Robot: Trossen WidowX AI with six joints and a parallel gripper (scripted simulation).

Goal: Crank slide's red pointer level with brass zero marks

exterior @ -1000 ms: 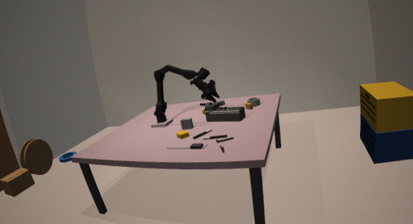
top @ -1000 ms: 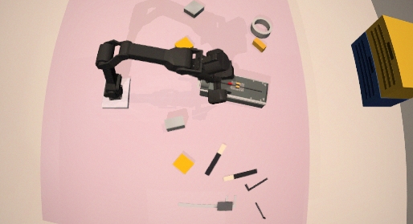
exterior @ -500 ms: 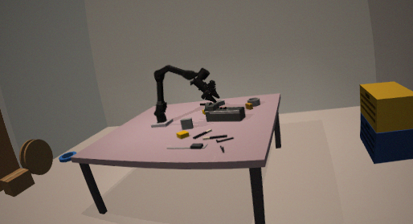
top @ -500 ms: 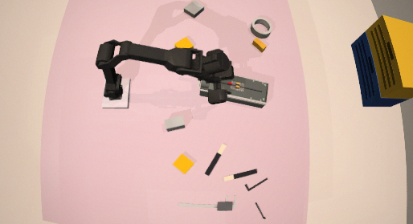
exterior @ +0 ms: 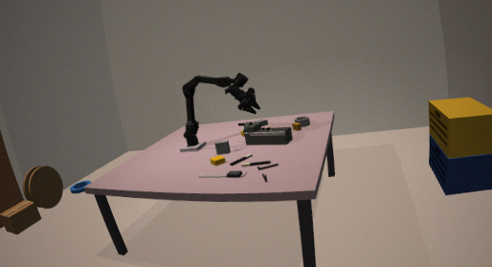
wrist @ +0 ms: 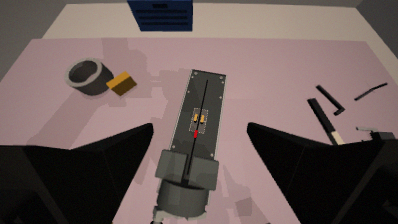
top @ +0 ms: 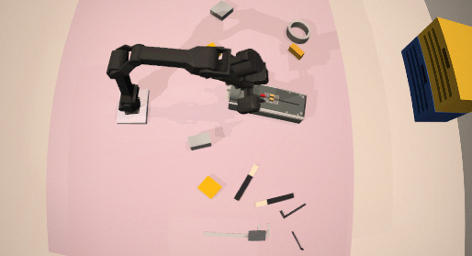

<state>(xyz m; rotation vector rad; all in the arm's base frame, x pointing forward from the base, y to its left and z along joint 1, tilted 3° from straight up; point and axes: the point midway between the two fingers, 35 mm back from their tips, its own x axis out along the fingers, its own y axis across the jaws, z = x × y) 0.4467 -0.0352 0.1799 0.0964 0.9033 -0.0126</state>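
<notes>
Right now my gripper tip is 130 mm past the dark crank handle, 80 mm above it and 70 mm to the right of it. Also, from my gripper tip: orange block (210 mm to the left, 180 mm ahead, 170 mm below); then red pointer (110 mm below, 10 mm to the left, 10 mm ahead).
</notes>
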